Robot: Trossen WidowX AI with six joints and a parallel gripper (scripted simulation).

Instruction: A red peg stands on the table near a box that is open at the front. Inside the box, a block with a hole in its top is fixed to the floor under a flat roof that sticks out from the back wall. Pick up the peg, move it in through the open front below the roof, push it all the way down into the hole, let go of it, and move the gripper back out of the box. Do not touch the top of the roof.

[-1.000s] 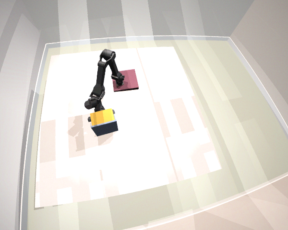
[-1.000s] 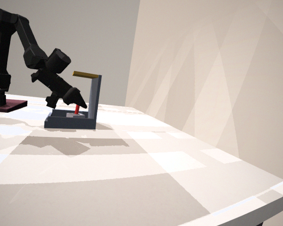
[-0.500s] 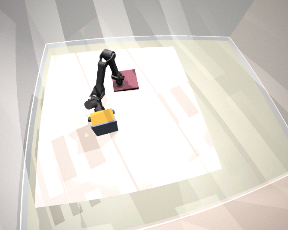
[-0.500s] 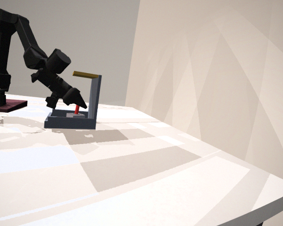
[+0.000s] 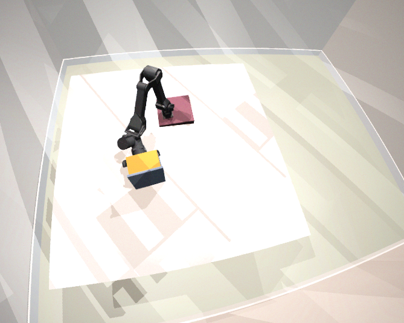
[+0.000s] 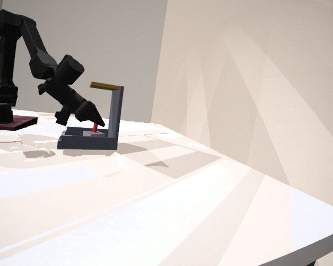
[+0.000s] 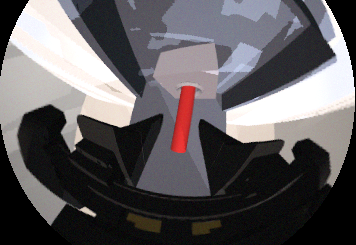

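Right now the red peg is 20 mm behind my gripper tip and 10 mm below it. Round my gripper tip: yellow roof (10 mm behind, 130 mm above); then box wall (30 mm ahead, 10 mm to the left, 40 mm above).
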